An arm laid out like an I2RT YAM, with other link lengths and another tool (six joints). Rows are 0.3 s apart.
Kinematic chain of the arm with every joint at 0, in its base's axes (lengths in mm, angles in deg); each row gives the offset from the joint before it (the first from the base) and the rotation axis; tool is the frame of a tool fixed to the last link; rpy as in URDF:
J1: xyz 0 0 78.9 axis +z
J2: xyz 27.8 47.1 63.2 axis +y
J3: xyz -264 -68.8 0 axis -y
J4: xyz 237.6 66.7 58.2 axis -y
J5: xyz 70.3 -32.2 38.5 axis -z
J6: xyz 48.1 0 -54.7 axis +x
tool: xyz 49 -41 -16 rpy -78.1 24.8 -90
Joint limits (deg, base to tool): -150..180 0..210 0..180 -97..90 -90..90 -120..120
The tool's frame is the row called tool.
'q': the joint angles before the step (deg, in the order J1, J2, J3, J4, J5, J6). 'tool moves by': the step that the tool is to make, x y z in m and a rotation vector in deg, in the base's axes. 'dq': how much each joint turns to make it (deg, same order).
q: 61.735 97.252 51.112 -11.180 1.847 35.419
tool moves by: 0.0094 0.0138 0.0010 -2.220 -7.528 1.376
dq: 2.047 2.945 2.138 2.623 6.794 -3.722
